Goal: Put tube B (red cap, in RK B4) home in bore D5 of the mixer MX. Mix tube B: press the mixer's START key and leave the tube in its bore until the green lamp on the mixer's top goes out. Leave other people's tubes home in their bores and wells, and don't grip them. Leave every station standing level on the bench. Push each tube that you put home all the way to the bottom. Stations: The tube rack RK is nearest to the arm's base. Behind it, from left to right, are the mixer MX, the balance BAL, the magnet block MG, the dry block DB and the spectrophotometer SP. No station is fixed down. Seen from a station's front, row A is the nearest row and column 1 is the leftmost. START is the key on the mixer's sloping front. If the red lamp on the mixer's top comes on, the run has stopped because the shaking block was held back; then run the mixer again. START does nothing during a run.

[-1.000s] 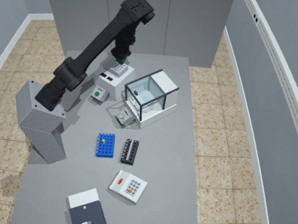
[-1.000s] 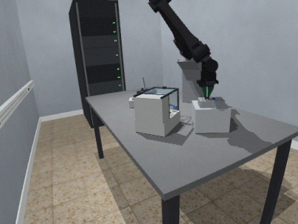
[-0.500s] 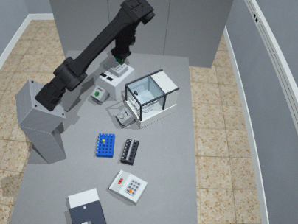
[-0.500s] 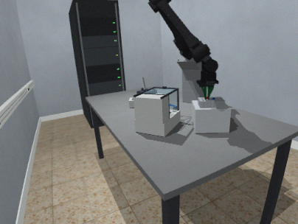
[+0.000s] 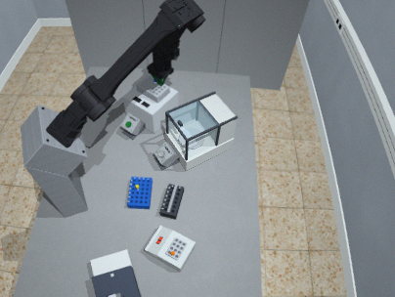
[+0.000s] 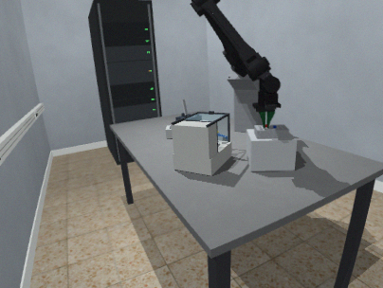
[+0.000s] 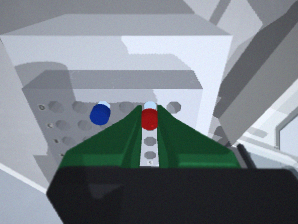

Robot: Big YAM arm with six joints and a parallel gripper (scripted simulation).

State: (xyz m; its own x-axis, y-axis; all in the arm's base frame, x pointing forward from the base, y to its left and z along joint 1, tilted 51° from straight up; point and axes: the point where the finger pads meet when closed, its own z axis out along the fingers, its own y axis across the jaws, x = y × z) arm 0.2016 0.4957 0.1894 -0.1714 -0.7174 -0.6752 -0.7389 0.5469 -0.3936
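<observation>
Right now my hand is 30 mm past the blue-capped tube, 20 mm above it and 10 mm to the right of it. The rest, counted from my hand: green start key 190 mm to the right, 110 mm below, 70 mm behind; then grey bore block 30 mm below, 30 mm behind, 20 mm to the right; then yellow-capped tube 440 mm to the right, 150 mm below, 110 mm ahead.
</observation>
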